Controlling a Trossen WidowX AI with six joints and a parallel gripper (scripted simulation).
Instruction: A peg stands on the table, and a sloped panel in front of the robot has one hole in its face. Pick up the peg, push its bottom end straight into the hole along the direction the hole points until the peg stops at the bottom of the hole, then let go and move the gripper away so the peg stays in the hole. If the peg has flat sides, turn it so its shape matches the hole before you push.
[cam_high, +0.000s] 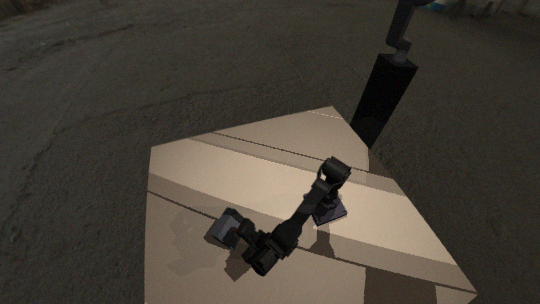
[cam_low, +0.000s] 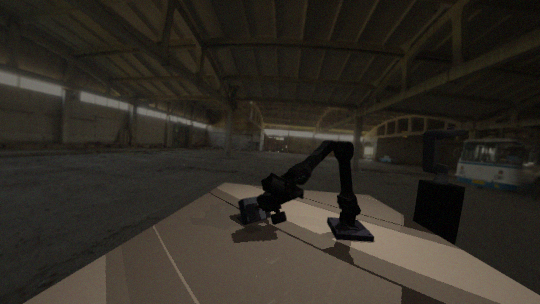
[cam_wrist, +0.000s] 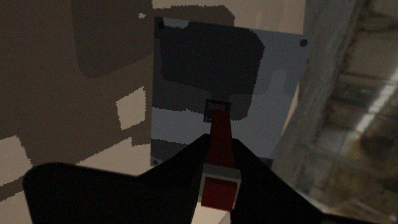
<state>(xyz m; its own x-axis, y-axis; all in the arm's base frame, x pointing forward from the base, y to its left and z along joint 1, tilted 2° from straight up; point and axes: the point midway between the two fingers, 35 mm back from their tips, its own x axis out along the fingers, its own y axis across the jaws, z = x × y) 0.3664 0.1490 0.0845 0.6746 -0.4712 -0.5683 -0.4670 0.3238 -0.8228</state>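
My gripper tip is now 1 cm to the right of the red square peg, 1 cm below it and 1 cm past it. Round my gripper tip: panel 5 cm ahead, 4 cm to the right, 4 cm below.
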